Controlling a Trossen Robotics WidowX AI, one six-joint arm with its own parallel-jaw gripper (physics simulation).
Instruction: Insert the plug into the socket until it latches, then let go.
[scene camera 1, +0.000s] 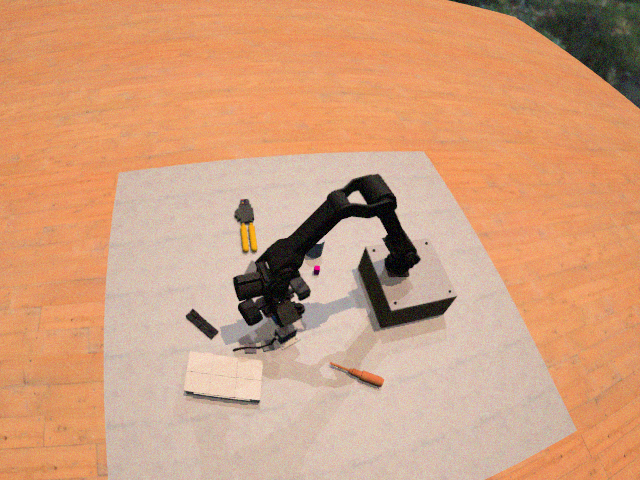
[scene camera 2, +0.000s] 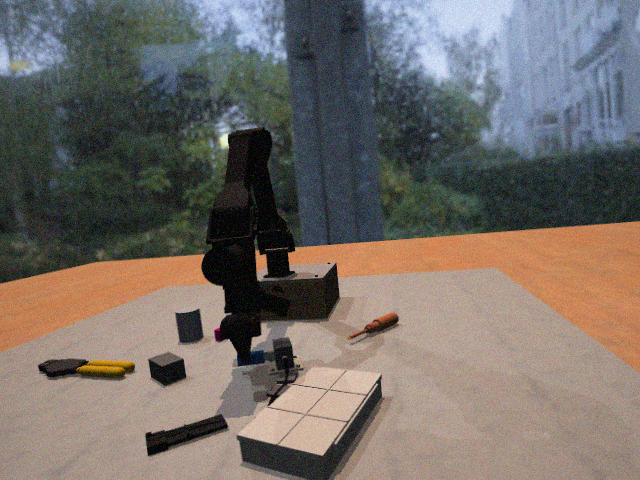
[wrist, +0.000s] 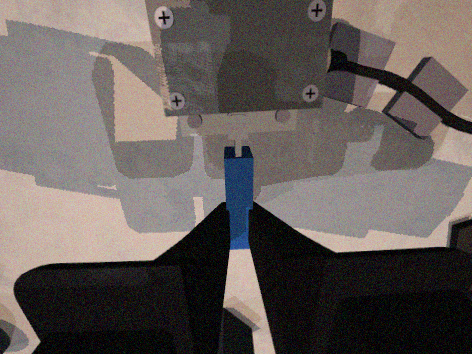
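Pixels of known places: gripper, between the fingertips: (scene camera 1: 272, 314) (scene camera 2: 245, 361) (wrist: 237, 209); arm's base, origin of its link: (scene camera 1: 396, 267) (scene camera 2: 279, 275).
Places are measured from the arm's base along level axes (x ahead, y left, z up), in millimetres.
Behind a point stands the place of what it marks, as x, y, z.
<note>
The plug (wrist: 238, 180) {336, 122, -71} (scene camera 2: 255, 356) {344, 121, -77} has a blue body and a thin clear front part. My gripper (wrist: 237, 209) {348, 102, -85} (scene camera 2: 244, 359) {348, 102, -85} is shut on the rear of the blue body. The socket (wrist: 242, 60) {315, 160, -60} (scene camera 2: 283, 353) {336, 173, -71} (scene camera 1: 285, 334) {317, 175, -60} is a dark grey housing with screws on top, on a pale base plate. In the wrist view the plug points straight at the socket's near face, roughly centred between two round pegs. Its clear front reaches the housing's edge, while the blue body stands outside with a small gap. The front end is hidden, so its depth and the latch cannot be told.
A black cable (wrist: 395, 77) {383, 196, -98} (scene camera 1: 253, 347) {400, 197, -98} runs from the socket's side past small blocks. Nearby are a tiled box (scene camera 1: 223, 377) {477, 297, -70} (scene camera 2: 310, 408) {496, 290, -69}, black bar (scene camera 1: 201, 323) {543, 133, -95} (scene camera 2: 186, 434) {553, 142, -93}, screwdriver (scene camera 1: 366, 376) {113, 295, -78}, dark cube (scene camera 2: 166, 367) {423, -10, -74}, magenta cube (scene camera 1: 316, 269) {216, -48, -81}, grey curved piece (scene camera 2: 189, 325) {236, -116, -65} and yellow-handled pliers (scene camera 1: 248, 235) {415, -179, -89}.
</note>
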